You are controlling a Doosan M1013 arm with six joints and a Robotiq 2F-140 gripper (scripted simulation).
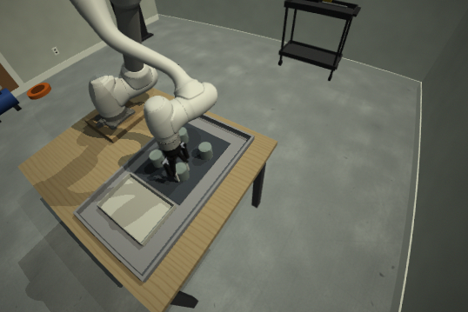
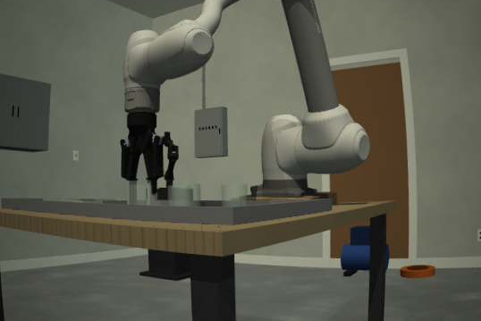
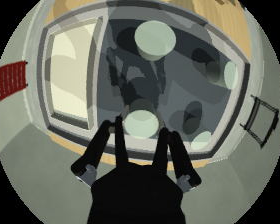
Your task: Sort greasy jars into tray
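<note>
My gripper is now 23 cm to the left of the cream tray, 8 cm past it and 4 cm above it. Round my hand: dark drying mat (9 cm to the left, 6 cm behind, 4 cm below); grey steel table top (6 cm behind, 5 cm below, 2 cm to the right).
</note>
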